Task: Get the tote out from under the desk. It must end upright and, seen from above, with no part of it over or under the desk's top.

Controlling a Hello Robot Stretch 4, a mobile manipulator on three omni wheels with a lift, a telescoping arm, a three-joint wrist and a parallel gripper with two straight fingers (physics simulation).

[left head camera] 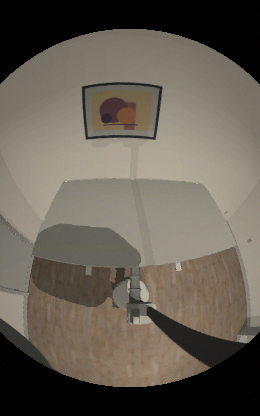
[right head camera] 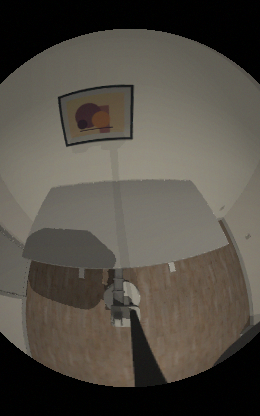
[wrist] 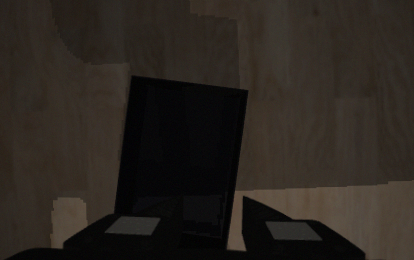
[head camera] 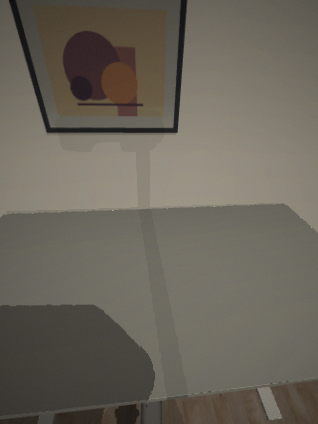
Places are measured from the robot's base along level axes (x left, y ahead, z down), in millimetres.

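Pixels of known places: gripper, between the fingertips: [wrist: 212, 213].
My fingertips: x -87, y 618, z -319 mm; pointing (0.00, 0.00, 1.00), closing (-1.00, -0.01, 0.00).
Behind a point stands the place of what it marks.
The black tote [wrist: 185, 145] {z 25, x -28, y 641 mm} stands upright on the floor in the wrist view, its open top facing the camera and turned slightly. Its near end is partly hidden by the fingers. It does not show in the head views, where the grey desk top [head camera: 235, 300] {z -922, x -275, y 445 mm} [left head camera: 185, 220] {z -922, x -347, y 513 mm} [right head camera: 165, 220] {z -922, x -331, y 510 mm} covers the floor behind its front edge. My gripper [wrist: 212, 213] {z -319, x -87, y 618 mm} is open, with no contact seen. The tote's right wall shows between the two fingertips in the wrist view, and the left finger overlaps the tote's near part. The desk top hides the gripper in the head views.
My arm [head camera: 151, 412] {z -657, x 0, y 233 mm} [left head camera: 135, 280] {z -660, x -6, y 146 mm} [right head camera: 118, 282] {z -660, x -5, y 148 mm} passes beneath the desk's front edge. Desk feet show on either side of it, the right foot [head camera: 270, 403] [left head camera: 178, 266] [right head camera: 172, 267] more clearly. A framed picture [head camera: 120, 82] {z -1490, x 114, y 981 mm} [left head camera: 116, 110] {z -1523, x 185, y 978 mm} [right head camera: 90, 115] {z -1524, x 187, y 978 mm} hangs on the wall behind.
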